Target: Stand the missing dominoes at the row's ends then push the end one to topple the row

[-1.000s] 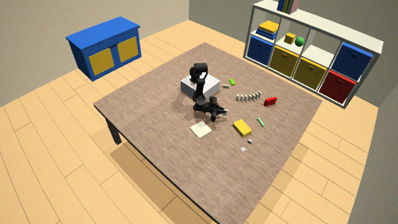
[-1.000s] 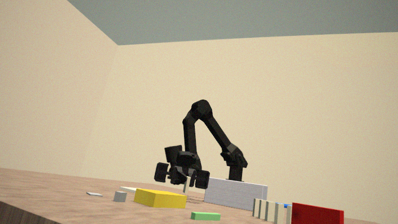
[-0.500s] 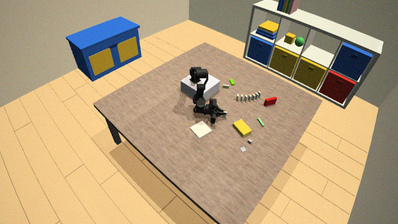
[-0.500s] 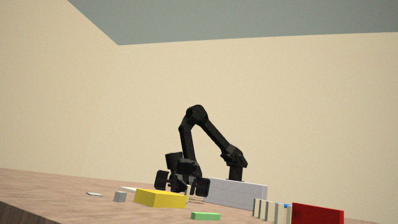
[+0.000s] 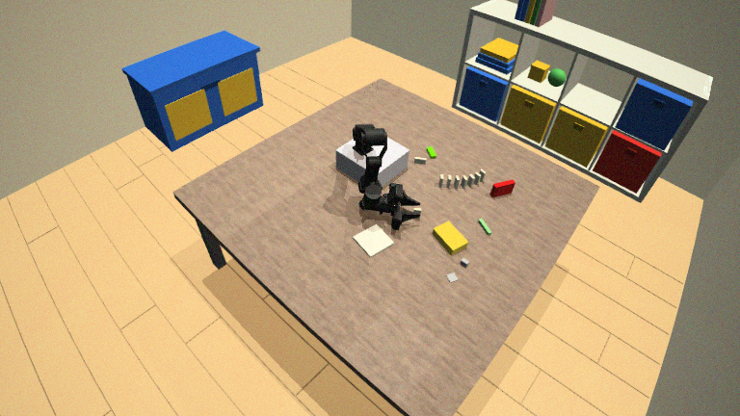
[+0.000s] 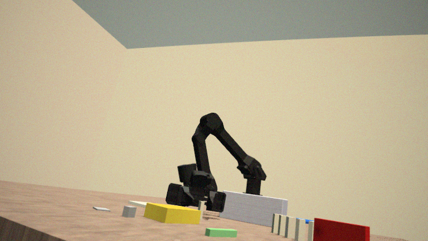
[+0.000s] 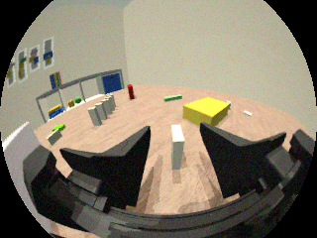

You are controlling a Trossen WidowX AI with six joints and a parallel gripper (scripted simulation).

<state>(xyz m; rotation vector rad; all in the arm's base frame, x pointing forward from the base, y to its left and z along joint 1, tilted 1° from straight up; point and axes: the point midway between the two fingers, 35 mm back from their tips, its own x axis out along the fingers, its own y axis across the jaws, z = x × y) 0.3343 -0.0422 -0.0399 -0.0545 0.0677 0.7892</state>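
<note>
The yellow block is 15 cm ahead of my gripper tip, 1 cm to the left of it and 3 cm below it. Round my gripper tip: grey cube (25 cm ahead, 3 cm to the right, 4 cm below); white tile (2 cm behind, 20 cm to the right, 4 cm below); green stick (19 cm ahead, 16 cm to the left, 4 cm below).
</note>
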